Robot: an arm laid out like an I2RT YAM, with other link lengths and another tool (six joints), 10 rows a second.
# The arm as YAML. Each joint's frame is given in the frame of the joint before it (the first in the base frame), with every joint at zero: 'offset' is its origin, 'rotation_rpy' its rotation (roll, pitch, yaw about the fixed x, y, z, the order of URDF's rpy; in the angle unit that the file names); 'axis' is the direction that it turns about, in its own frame. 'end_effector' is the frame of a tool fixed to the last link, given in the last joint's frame.
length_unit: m
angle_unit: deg
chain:
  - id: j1
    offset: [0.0, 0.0, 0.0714]
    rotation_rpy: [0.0, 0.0, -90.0]
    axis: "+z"
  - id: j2
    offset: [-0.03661, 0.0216, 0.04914]
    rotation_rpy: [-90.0, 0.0, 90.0]
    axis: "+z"
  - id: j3
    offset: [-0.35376, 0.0, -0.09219]
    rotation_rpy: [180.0, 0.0, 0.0]
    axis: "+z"
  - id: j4
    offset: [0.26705, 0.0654, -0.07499]
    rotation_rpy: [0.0, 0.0, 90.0]
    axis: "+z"
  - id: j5
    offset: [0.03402, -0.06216, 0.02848]
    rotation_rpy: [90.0, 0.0, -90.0]
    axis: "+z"
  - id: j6
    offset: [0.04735, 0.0, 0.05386]
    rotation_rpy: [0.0, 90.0, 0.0]
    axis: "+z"
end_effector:
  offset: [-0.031, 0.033, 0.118]
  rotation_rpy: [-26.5, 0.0, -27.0]
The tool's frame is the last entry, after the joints.
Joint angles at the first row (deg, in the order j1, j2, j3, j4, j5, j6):
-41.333, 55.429, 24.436, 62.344, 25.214, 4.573
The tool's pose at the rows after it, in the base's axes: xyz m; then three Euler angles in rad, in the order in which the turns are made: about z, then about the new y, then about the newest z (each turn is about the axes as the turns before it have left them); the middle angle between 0 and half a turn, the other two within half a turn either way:
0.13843, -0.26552, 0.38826, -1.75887, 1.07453, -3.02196
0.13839, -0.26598, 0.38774, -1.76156, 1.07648, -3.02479
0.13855, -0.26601, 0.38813, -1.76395, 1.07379, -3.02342
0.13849, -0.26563, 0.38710, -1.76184, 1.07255, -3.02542
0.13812, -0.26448, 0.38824, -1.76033, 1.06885, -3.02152
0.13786, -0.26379, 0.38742, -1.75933, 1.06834, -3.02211
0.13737, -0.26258, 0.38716, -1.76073, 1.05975, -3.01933
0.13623, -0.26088, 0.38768, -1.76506, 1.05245, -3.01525
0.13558, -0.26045, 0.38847, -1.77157, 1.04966, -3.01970
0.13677, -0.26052, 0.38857, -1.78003, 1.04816, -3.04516
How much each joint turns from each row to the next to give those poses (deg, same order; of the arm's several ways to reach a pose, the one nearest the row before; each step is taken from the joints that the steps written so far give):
-0.056, -0.189, -0.177, 0.225, 0.245, -0.111
0.072, 0.120, 0.042, -0.036, 0.271, -0.153
0.094, 0.143, -0.042, 0.413, 0.114, -0.206
0.004, -0.028, -0.244, 0.195, -0.112, -0.069
0.042, -0.280, -0.053, 0.045, -0.173, 0.009
0.088, -0.116, -0.220, 0.121, 0.019, -0.066
0.129, 0.003, -0.509, 1.057, -0.079, -0.411
0.255, -0.211, -0.369, 0.749, 0.185, -0.477
0.340, -0.027, 0.079, 0.104, 0.566, -0.742
1.154, 0.411, 0.406, -0.123, 1.611, -2.086

